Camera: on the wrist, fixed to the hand. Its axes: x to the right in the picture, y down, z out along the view.
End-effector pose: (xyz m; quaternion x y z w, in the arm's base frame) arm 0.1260 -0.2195 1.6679 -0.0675 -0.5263 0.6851 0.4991
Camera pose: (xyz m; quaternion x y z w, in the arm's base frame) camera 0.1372 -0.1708 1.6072 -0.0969 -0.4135 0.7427 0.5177
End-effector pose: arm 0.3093 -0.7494 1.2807 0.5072 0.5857 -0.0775 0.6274
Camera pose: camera 0.2981 -0.6788 1.3135 0.5912 0.6052 -0.0657 0.5290
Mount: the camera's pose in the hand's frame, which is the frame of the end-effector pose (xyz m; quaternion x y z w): 0.0050 0.0436 -0.0653 0.0942 0.0824 0.0391 0.9914
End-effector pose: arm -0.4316 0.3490 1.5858 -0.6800 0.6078 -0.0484 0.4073
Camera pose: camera -0.5013 0.3154 1.6003 -0.6080 0.6581 -0.1453 0.4196
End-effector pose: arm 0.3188 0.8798 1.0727 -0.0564 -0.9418 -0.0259 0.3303
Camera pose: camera 0.3607 0.9179 1.1273 -0.0595 -0.9067 0.0713 0.4114
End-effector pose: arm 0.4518 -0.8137 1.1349 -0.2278 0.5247 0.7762 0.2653
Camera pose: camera 0.4246 -0.8874 1.1394 -0.2443 0.6240 0.7117 0.2109
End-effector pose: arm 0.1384 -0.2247 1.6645 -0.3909 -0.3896 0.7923 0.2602
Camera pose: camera 0.1846 -0.2185 1.6011 -0.4435 -0.2749 0.8001 0.2959
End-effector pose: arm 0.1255 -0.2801 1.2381 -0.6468 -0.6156 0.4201 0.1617
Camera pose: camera 0.2022 -0.2636 1.2435 -0.6847 -0.5321 0.4275 0.2555
